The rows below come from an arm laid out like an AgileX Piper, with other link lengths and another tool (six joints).
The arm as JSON. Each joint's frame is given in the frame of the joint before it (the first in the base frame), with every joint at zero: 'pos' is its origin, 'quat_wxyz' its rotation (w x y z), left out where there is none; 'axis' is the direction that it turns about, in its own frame. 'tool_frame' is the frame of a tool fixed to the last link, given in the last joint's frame.
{
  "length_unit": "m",
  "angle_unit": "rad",
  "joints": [
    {
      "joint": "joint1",
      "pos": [
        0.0,
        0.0,
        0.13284
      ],
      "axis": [
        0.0,
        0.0,
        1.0
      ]
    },
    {
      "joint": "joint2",
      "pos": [
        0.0,
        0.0,
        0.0
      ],
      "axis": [
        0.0,
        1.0,
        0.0
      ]
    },
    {
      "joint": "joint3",
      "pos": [
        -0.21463,
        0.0,
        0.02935
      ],
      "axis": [
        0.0,
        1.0,
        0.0
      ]
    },
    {
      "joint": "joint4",
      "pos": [
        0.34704,
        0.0,
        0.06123
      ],
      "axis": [
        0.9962,
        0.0,
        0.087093
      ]
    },
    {
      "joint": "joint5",
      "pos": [
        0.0,
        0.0,
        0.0
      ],
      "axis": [
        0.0,
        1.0,
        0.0
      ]
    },
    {
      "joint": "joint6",
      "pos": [
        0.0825,
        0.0,
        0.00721
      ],
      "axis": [
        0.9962,
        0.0,
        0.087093
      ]
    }
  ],
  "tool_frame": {
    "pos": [
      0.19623,
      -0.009,
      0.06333
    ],
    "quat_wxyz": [
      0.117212,
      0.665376,
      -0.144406,
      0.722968
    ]
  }
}
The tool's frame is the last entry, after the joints.
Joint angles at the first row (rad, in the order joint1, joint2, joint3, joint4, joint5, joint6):
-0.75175, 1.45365, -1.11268, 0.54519, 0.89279, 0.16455
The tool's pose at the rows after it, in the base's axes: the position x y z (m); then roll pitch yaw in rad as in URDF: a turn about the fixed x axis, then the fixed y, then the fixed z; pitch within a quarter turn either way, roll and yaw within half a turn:
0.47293 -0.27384 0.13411 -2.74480 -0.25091 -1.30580
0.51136 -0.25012 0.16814 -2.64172 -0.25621 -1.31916
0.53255 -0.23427 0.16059 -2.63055 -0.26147 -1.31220
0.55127 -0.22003 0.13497 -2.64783 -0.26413 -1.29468
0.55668 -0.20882 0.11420 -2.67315 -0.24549 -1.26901
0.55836 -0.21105 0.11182 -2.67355 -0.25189 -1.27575
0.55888 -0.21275 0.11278 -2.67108 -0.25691 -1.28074
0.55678 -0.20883 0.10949 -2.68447 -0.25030 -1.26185
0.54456 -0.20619 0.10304 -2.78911 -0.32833 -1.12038
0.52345 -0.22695 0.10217 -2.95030 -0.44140 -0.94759
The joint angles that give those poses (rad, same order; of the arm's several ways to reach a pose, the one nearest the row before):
-0.72143, 1.42504, -1.18187, 0.67399, 0.88368, 0.16455
-0.64701, 1.44392, -1.23864, 0.74013, 0.83172, 0.19391
-0.58466, 1.47977, -1.24570, 0.74108, 0.76767, 0.20944
-0.52589, 1.54053, -1.24570, 0.73466, 0.69772, 0.21032
-0.50155, 1.57759, -1.24572, 0.73121, 0.68882, 0.21036
-0.49858, 1.58524, -1.24575, 0.72903, 0.67280, 0.21036
-0.49856, 1.58518, -1.24568, 0.72835, 0.66575, 0.21036
-0.49857, 1.58520, -1.24568, 0.72153, 0.68525, 0.20834
-0.50567, 1.57240, -1.24574, 0.63252, 0.75068, 0.12453
-0.54255, 1.54846, -1.24571, 0.50677, 0.80464, 0.00001

